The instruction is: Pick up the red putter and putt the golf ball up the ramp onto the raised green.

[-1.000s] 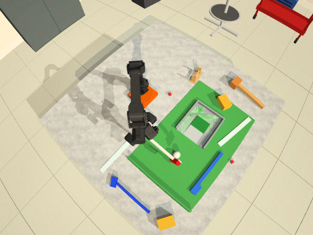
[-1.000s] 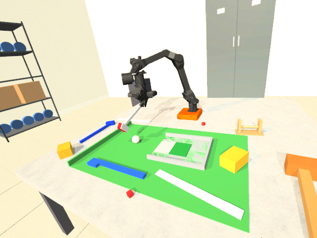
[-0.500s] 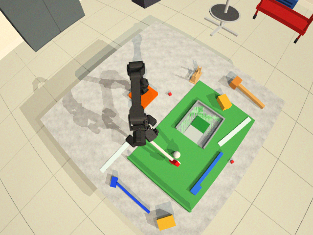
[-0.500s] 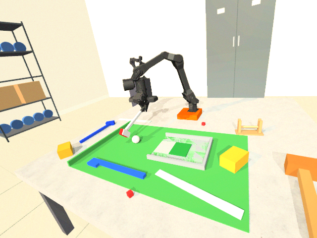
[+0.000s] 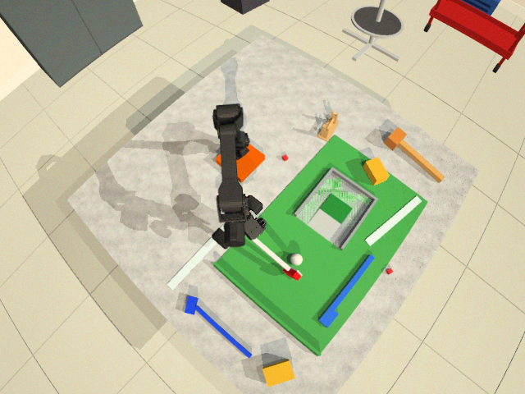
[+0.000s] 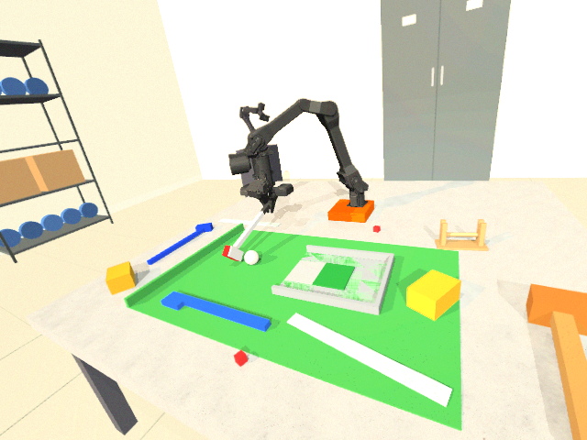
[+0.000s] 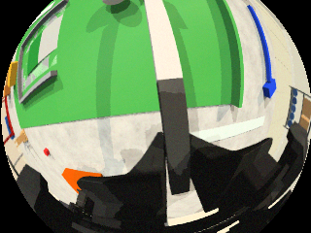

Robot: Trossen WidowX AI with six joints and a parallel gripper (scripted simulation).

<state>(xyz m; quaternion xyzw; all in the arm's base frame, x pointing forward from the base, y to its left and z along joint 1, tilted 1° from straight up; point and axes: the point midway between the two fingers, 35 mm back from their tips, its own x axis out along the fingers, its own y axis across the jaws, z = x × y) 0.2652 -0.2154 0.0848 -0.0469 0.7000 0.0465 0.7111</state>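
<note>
The red putter is 12 cm ahead of my gripper tip and 2 cm to the left of it. The rest, counted from my gripper tip: blue putter 28 cm to the right, 19 cm ahead, 7 cm below; white golf ball 20 cm ahead, 8 cm to the left, 6 cm below; green mat 24 cm to the left, 21 cm ahead, 8 cm below.
</note>
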